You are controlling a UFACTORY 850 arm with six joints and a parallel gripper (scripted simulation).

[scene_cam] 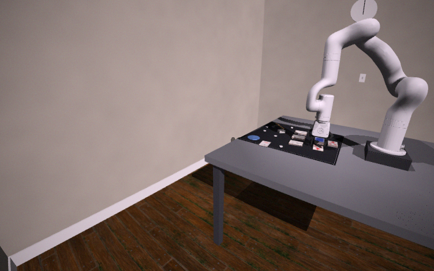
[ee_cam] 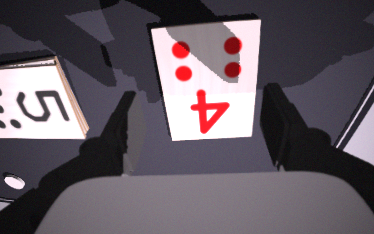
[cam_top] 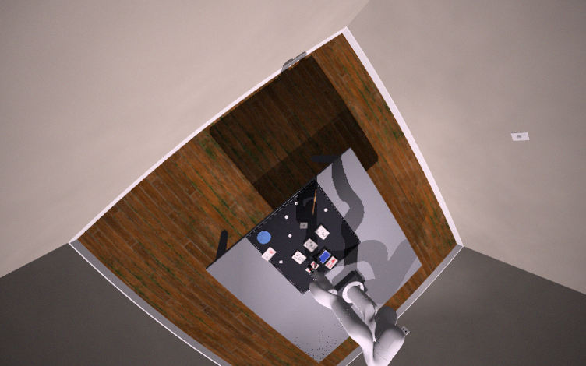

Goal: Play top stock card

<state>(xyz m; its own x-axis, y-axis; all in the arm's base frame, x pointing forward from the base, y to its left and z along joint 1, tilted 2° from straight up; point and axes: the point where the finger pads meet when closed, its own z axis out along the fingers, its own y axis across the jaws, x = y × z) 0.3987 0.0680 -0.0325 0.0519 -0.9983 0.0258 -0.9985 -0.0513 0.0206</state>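
Right now the red 4 card is 10 mm behind my hand and 30 mm below it. Also, from my hand: red 4: 90 mm behind, 120 mm to the right, 20 mm below; then black 5: 140 mm ahead, 10 mm to the left, 30 mm below; then black 2: 140 mm ahead, 110 mm to the right, 20 mm below.
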